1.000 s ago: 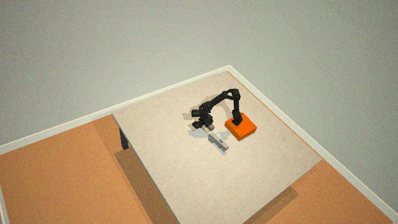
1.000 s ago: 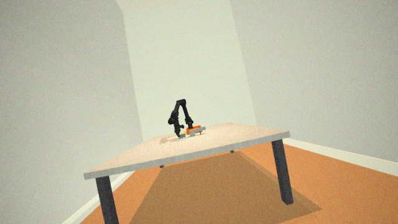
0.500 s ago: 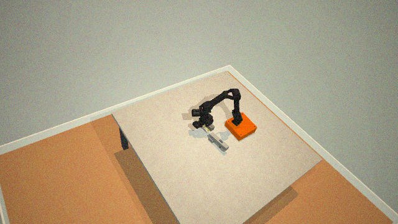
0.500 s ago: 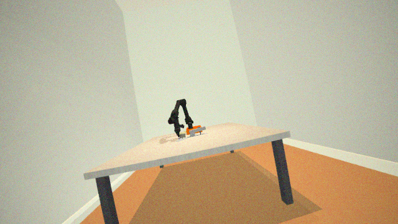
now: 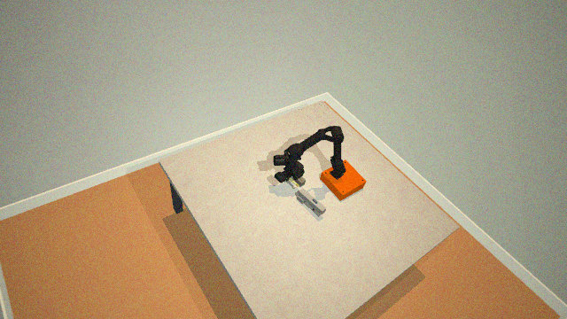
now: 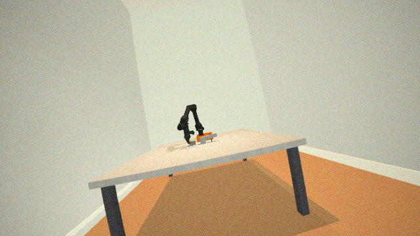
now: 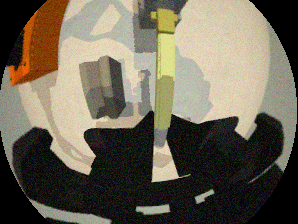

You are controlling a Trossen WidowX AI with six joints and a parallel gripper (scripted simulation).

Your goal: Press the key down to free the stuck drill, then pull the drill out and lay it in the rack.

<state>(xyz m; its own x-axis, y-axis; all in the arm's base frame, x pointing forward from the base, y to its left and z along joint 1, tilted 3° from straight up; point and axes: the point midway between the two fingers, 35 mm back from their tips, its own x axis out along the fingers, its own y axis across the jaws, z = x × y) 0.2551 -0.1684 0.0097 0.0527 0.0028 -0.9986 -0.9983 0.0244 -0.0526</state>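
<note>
The yellow-green drill lies 4 cm to the left of my gripper tip and 4 cm above it. The rest, counted from my gripper tip: rack: 7 cm behind, 4 cm to the left, 1 cm below.
</note>
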